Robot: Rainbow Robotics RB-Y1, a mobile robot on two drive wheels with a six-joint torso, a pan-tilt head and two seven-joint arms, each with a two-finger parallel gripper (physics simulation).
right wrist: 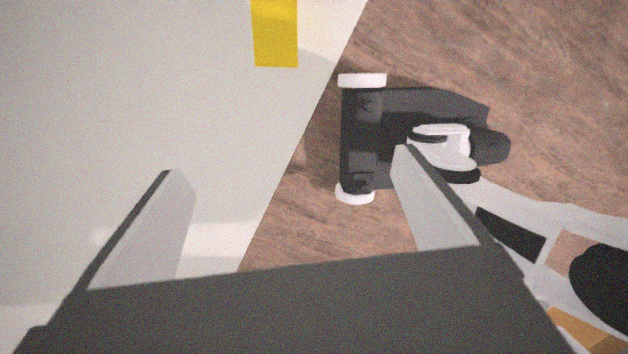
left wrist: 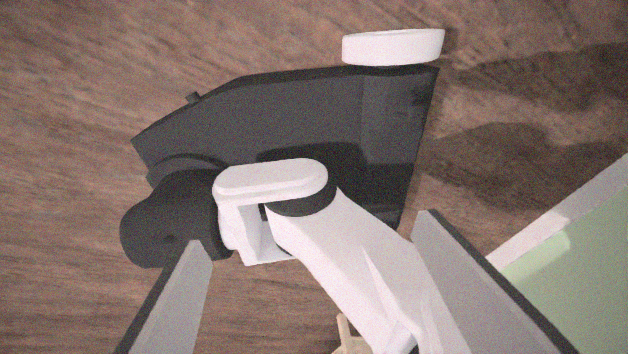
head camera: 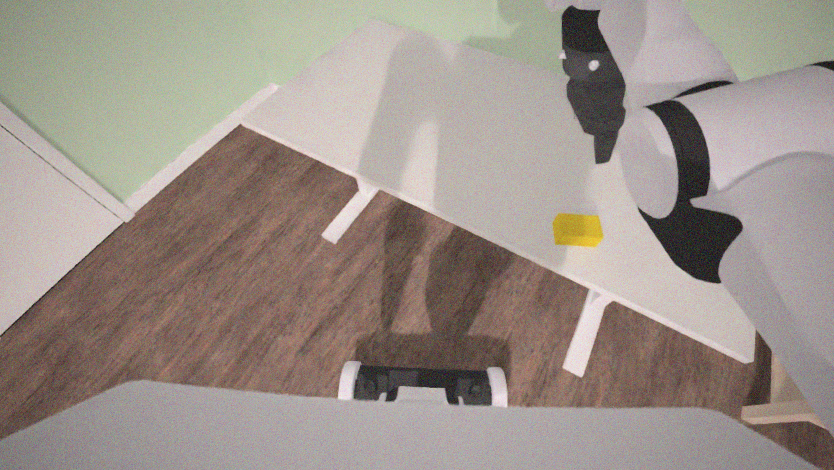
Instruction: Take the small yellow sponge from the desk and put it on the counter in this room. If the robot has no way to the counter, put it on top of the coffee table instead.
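Places are measured from the robot's base along level axes (x right, y ahead, z up), in millimetres.
Where they show: left gripper, fingertip midpoint: (left wrist: 313,237); right gripper, fingertip midpoint: (right wrist: 291,171) (head camera: 590,138).
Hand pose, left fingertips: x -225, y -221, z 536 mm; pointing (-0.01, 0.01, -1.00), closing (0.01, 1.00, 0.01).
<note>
Each offset is from my left fingertips to the top centre of the thing. "*": to the spot under its first point. Level surfaces: height alone.
The small yellow sponge {dz +230, dx +590, dy +536 mm} (head camera: 577,230) (right wrist: 276,35) lies on the white desk {dz +185 mm} (head camera: 496,186) (right wrist: 125,115), near the desk's front edge in the head view and cut off by the top of the right wrist view. My right gripper (head camera: 602,152) (right wrist: 291,171) is open and empty, above the desk; in the head view it shows side-on, above and a little to the right of the sponge, apart from it. My left gripper (left wrist: 313,237) is open and empty, over the robot's own base and the floor. I cannot make out a counter or a coffee table.
The desk's white feet (head camera: 350,216) (head camera: 580,344) stand on the brown wooden floor {dz -535 mm} (head camera: 233,280) before my wheeled base (head camera: 423,379) (left wrist: 310,110) (right wrist: 370,135). A green wall (head camera: 145,58) rises behind the desk. A white panel (head camera: 46,233) stands at the left, a pale wooden piece {* dz -348, dx +1513, dy +155 mm} (head camera: 782,412) at the lower right.
</note>
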